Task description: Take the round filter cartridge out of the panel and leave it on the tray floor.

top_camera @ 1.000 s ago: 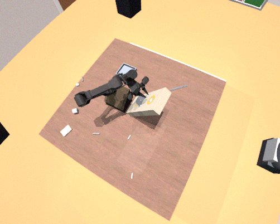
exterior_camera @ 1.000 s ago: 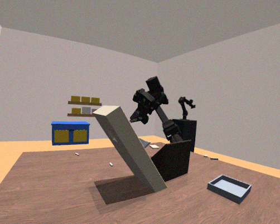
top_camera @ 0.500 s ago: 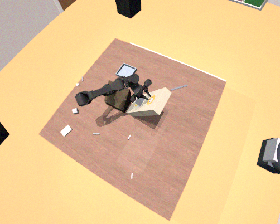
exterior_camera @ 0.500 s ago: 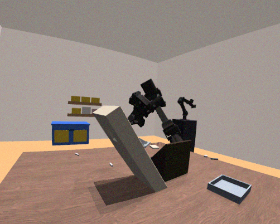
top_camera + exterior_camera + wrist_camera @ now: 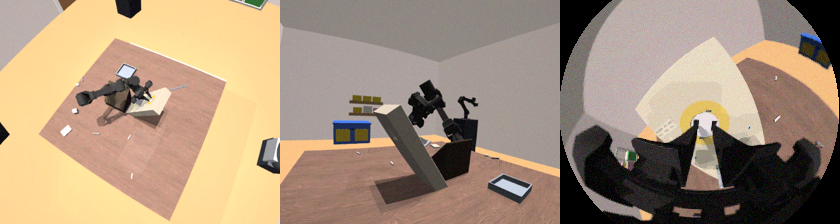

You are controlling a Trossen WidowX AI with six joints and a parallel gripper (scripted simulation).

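My gripper tip is now 20 mm short of the round filter cartridge and 10 mm above it. Round my gripper tip: cream block: 560 mm to the right, 500 mm behind, 280 mm below; grey tray: 450 mm behind, 280 mm below, 220 mm to the left.
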